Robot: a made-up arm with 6 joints.
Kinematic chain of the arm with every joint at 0, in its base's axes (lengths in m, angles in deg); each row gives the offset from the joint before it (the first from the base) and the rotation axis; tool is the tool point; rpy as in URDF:
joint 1: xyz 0 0 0.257 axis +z
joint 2: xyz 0 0 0 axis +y
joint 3: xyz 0.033 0 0.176 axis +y
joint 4: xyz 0.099 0 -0.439 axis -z
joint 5: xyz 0 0 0 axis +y
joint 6: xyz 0.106 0 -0.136 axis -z
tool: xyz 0 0 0 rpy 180 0 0
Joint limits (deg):
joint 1: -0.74..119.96
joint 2: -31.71..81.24
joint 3: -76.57..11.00
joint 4: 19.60..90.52
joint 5: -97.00..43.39
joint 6: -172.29..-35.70
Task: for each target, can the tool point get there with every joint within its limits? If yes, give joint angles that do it. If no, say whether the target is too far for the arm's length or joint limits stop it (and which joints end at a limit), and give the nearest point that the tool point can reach.
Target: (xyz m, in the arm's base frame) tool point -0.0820 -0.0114 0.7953
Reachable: no: joint limits stop it (at a limit: joint 1, joint 2, joint 3, joint 4, joint 5) | nearest point -0.0492 0.1674 0.7268 | short by 0.194 m
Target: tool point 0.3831 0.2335 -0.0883
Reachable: yes | joints 52.03 53.46 -66.10 69.02 -41.74 -149.50
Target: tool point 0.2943 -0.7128 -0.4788
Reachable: no: too far | nearest point 0.1200 -0.2906 -0.1279 | short by 0.576 m
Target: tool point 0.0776 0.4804 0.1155
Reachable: yes | joints 97.66 -4.14 -35.86 75.28 -19.78 -153.74
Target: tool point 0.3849 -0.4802 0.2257
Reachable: no: joint limits stop it (at a limit: joint 1, joint 2, joint 3, joint 4) | nearest point 0.2538 -0.3498 0.1763 | short by 0.191 m
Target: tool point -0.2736 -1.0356 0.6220
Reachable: no: too far | nearest point -0.1110 -0.4201 0.1916 | short by 0.768 m
